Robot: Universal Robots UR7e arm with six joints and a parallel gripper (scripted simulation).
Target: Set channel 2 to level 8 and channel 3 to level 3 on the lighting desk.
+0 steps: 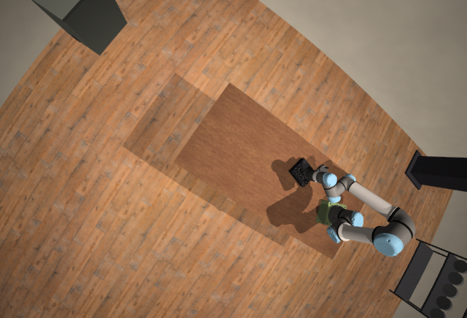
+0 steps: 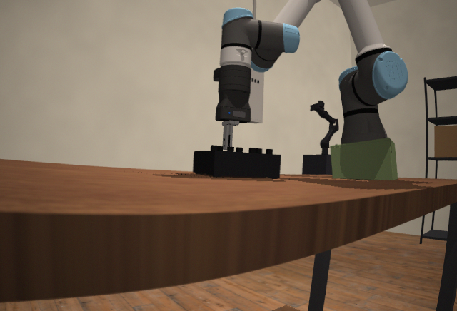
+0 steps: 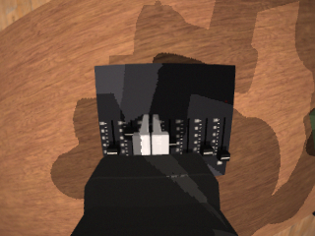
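My hand is 5 cm short of the fader cap, 2 cm to the right of it and 1 cm above it.
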